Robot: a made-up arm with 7 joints.
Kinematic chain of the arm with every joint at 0, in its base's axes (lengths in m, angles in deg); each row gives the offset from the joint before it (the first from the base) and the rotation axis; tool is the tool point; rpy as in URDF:
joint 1: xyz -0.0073 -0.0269 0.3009 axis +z
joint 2: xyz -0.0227 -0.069 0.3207 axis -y
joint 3: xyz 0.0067 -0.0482 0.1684 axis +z
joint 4: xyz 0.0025 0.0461 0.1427 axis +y
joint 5: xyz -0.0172 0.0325 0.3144 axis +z
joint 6: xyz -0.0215 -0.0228 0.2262 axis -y
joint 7: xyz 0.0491 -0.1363 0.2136 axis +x
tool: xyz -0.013 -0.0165 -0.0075 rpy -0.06 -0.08 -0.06
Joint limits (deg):
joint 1: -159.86..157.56
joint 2: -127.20..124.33
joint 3: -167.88..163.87
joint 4: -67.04..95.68
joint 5: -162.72..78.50
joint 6: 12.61..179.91
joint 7: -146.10..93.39
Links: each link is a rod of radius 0.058 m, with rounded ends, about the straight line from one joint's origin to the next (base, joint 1, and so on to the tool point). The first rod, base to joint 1, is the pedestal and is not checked.
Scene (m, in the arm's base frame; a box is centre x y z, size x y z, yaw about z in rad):
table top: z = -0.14
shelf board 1: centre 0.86 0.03 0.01 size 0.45 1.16 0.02 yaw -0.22
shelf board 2: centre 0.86 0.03 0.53 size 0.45 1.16 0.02 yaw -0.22
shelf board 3: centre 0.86 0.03 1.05 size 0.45 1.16 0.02 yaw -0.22
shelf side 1: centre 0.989 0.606 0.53 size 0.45 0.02 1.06 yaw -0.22
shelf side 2: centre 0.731 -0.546 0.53 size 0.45 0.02 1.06 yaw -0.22
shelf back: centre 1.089 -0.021 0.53 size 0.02 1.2 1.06 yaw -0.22
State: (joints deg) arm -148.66 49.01 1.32 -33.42 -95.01 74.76 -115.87
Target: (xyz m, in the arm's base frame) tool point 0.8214 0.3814 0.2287
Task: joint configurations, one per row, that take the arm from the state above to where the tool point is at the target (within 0.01 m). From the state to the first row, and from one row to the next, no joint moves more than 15 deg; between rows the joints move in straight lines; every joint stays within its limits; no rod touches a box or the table.
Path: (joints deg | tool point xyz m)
1: -141.57 41.92 -0.02 -41.15 -91.55 88.49 -115.93 | 0.7725 0.3136 0.7619
2: -134.48 34.83 -1.36 -48.88 -88.09 102.22 -115.99 | 0.6639 0.3373 0.7613
3: -127.39 27.74 -2.69 -56.60 -84.63 115.95 -116.05 | 0.5485 0.3475 0.7576
4: -128.87 39.26 2.65 -58.18 -83.57 106.94 -115.77 | 0.5650 0.4112 0.5922
5: -130.34 50.77 7.99 -59.75 -82.50 97.94 -115.50 | 0.5432 0.4484 0.4106
6: -131.82 62.28 13.33 -61.32 -81.43 88.93 -115.22 | 0.4787 0.4581 0.2288
7: -138.29 67.78 13.24 -51.92 -85.38 78.11 -115.23 | 0.5969 0.4566 0.2196
8: -144.77 73.27 13.15 -42.51 -89.34 67.29 -115.25 | 0.7134 0.4310 0.2202
9: -151.24 78.77 13.06 -33.11 -93.29 56.46 -115.26 | 0.8214 0.3814 0.2287

